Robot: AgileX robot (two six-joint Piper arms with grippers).
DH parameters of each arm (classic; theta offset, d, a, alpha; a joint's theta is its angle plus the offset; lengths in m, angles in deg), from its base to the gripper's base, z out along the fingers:
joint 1: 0 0.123 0 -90
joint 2: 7.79 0 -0.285 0
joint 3: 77.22 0 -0.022 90
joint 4: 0 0.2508 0 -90
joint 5: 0 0 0.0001 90
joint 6: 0 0.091 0 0
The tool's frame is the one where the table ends.
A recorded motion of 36 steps. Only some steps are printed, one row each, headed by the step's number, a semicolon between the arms.
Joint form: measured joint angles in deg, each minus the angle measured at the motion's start. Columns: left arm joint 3, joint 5, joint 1, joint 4, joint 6, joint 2; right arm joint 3, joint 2, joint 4, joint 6, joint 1, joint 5.
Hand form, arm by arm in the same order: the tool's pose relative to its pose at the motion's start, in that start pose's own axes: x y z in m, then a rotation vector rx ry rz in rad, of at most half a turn. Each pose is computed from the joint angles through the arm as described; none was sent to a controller.
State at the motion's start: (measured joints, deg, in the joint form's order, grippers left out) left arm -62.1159 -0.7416 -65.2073 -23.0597 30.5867 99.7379; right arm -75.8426 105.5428 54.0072 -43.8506 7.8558 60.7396
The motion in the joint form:
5: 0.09 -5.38 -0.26 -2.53 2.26 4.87; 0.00 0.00 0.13 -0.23 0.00 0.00
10: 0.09 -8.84 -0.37 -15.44 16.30 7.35; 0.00 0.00 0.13 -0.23 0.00 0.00
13: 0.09 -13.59 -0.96 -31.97 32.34 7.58; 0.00 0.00 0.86 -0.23 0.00 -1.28
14: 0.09 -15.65 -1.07 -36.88 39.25 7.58; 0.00 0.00 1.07 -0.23 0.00 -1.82
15: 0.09 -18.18 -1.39 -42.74 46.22 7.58; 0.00 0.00 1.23 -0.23 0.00 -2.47
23: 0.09 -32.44 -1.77 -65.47 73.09 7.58; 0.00 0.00 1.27 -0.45 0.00 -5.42
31: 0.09 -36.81 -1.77 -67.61 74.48 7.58; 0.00 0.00 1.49 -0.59 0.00 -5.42
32: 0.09 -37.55 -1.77 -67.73 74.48 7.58; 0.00 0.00 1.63 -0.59 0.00 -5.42
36: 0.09 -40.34 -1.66 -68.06 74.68 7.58; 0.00 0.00 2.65 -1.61 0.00 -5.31
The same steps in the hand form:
5: 0.0170 -0.0004 0.0243 -0.0366 0.0068 -0.0001; -0.0001 0.0001 0.0000 -0.0014 -0.0014 -0.0029
10: 0.0273 0.0026 0.0358 -0.0909 0.0233 0.0258; -0.0001 0.0001 0.0000 -0.0014 -0.0014 -0.0029
13: 0.0278 0.0075 0.0357 -0.1832 0.0256 0.0302; -0.0023 -0.0006 0.0000 0.0061 -0.0251 0.0035
14: 0.0281 0.0105 0.0350 -0.2232 0.0345 0.0690; -0.0031 -0.0010 -0.0001 0.0104 -0.0341 0.0054
15: 0.0289 0.0129 0.0338 -0.2700 0.0512 0.0951; -0.0040 -0.0015 -0.0001 0.0166 -0.0439 0.0069
23: 0.0403 0.0322 0.0233 -0.5138 0.2268 0.1894; -0.0074 -0.0048 -0.0004 0.0523 -0.0810 0.0039
31: 0.0423 0.0379 0.0192 -0.5866 0.2582 0.1814; -0.0076 -0.0046 -0.0004 0.0500 -0.0832 0.0035
32: 0.0424 0.0388 0.0185 -0.5993 0.2613 0.1802; -0.0077 -0.0044 -0.0004 0.0486 -0.0847 0.0048
36: 0.0429 0.0430 0.0157 -0.6482 0.2739 0.1797; -0.0085 -0.0034 -0.0005 0.0372 -0.0935 -0.0036

